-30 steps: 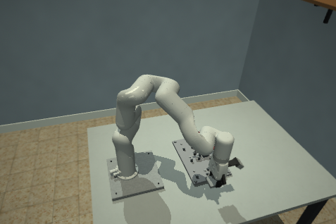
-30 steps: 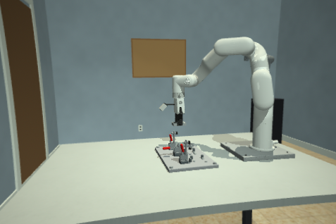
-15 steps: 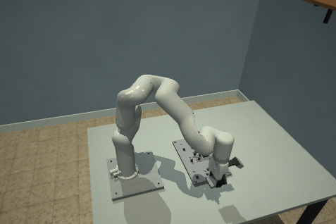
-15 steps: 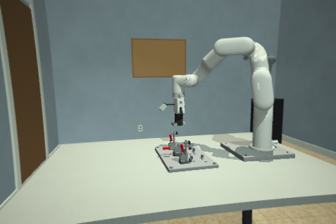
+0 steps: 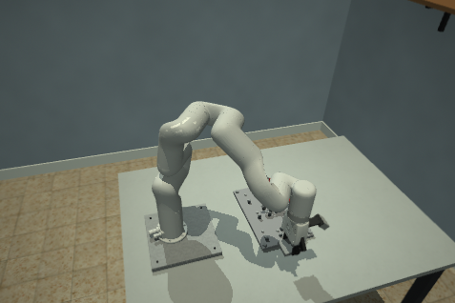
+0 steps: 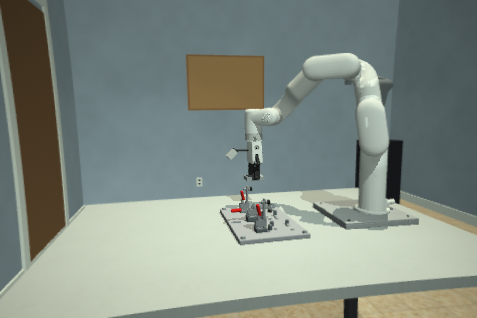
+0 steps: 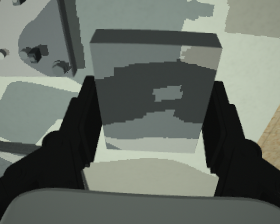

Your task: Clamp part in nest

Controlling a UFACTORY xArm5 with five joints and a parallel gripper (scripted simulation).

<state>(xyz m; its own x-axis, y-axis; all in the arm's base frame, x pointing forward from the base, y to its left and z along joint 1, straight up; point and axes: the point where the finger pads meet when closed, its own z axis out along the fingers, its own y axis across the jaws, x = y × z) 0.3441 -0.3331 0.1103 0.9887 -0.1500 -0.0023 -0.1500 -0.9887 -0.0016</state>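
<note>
The grey fixture plate is 250 mm to the left of my hand, 120 mm below it and 90 mm ahead of it. Also, from my hand: grey part (10 mm below).
</note>
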